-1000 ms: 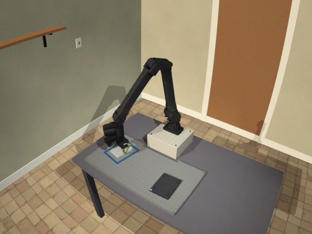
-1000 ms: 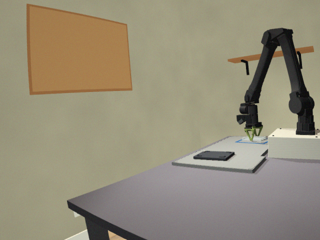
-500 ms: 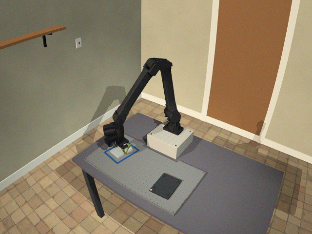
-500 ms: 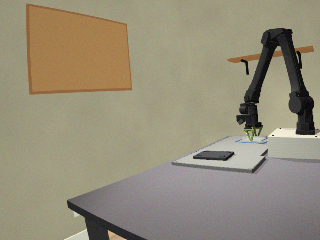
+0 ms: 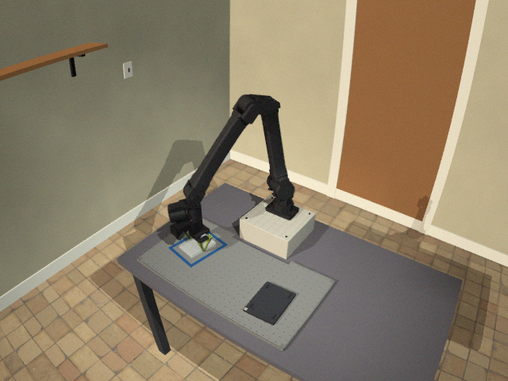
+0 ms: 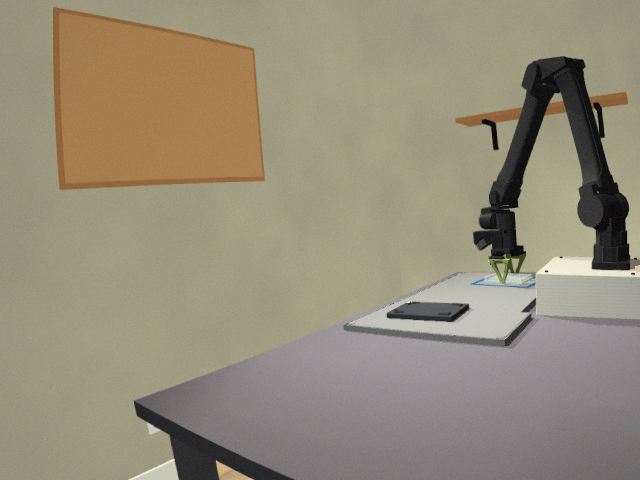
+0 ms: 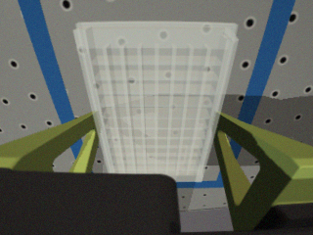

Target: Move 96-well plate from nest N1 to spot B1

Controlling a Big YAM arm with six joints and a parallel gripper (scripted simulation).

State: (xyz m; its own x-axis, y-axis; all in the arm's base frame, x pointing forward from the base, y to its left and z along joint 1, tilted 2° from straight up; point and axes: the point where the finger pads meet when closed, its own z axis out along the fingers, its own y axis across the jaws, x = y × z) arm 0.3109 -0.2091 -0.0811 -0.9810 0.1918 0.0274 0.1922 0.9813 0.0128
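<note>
My gripper is now right at the 96-well plate. Round my hand: black plate nest (400 mm to the left, 90 mm ahead, 10 mm below).
</note>
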